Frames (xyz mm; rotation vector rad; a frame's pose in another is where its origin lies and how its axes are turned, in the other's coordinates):
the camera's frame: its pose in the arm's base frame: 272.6 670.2 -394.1 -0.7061 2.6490 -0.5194
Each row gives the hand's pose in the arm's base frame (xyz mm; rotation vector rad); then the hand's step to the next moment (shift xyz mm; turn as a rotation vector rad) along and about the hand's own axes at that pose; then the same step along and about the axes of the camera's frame.
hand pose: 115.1 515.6 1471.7 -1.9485 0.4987 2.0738
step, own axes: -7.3 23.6 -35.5 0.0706 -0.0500 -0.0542
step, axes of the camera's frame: -1.7 -41.4 12.4 -0.0450 0.0228 0.0888
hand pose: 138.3 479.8 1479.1 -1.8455 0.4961 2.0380
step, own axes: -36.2 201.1 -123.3 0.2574 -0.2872 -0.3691
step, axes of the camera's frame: 105.6 -210.1 40.7 -0.3281 0.0194 0.4207
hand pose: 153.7 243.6 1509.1 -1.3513 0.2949 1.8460
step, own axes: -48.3 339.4 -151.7 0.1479 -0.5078 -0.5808
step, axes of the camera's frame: 311.4 -169.0 122.5 -0.5814 -0.1673 0.5011
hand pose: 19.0 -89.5 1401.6 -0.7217 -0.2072 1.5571
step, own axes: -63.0 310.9 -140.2 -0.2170 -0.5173 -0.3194
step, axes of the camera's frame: 286.3 67.9 183.6 -0.3905 -0.4633 0.2226
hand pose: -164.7 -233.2 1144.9 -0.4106 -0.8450 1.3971
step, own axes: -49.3 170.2 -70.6 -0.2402 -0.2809 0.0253
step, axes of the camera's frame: 96.0 100.3 130.8 -0.0366 -0.3681 0.0203
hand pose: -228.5 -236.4 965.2 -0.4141 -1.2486 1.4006
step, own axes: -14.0 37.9 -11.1 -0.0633 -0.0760 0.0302
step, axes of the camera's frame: 13.9 21.0 33.5 0.0085 -0.1027 -0.0086
